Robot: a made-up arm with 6 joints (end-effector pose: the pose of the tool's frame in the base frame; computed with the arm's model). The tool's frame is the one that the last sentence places.
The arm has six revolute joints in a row. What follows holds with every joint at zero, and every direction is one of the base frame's.
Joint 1 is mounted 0.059 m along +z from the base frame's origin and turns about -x.
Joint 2 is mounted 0.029 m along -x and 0.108 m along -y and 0.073 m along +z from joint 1 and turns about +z.
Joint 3 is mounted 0.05 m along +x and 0.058 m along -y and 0.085 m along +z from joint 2 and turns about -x.
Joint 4 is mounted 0.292 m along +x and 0.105 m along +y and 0.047 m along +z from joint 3 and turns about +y.
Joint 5 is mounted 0.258 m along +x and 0.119 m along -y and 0.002 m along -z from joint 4 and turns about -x.
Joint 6 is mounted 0.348 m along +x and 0.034 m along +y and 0.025 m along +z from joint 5 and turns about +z.
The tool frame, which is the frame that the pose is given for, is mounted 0.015 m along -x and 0.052 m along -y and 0.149 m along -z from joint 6; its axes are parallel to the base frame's.
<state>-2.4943 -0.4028 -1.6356 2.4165 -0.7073 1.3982</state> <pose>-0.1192 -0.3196 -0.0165 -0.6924 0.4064 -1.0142</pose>
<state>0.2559 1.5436 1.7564 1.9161 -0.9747 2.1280</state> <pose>0.6046 0.0032 0.2108 0.1981 0.7939 1.7785</pose>
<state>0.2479 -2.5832 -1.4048 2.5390 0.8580 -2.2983</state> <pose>0.2022 -0.0517 0.1509 -0.4877 0.3757 -2.4778</pose>
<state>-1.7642 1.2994 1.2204 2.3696 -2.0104 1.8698</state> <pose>0.4072 0.1397 -0.2251 2.1895 -0.6245 -0.4583</pose>
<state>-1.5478 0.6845 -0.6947 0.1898 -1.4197 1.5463</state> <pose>0.6860 -0.1543 0.6399 -2.3114 0.2393 -1.0529</pose>
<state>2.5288 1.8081 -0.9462 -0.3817 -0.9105 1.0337</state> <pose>-0.0807 -0.5182 -0.7285 0.8896 1.1545 0.7529</pose>
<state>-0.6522 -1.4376 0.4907 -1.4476 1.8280 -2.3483</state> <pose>0.1275 -0.9094 0.3387 2.0588 0.0436 1.8025</pose>
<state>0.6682 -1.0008 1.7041 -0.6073 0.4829 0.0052</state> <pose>0.6603 -0.4375 0.6655 -2.7821 -0.1789 -0.3688</pose>
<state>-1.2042 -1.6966 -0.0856 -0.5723 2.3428 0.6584</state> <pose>-0.3190 -0.8949 -0.5550 -3.0510 0.8900 -2.6025</pose>
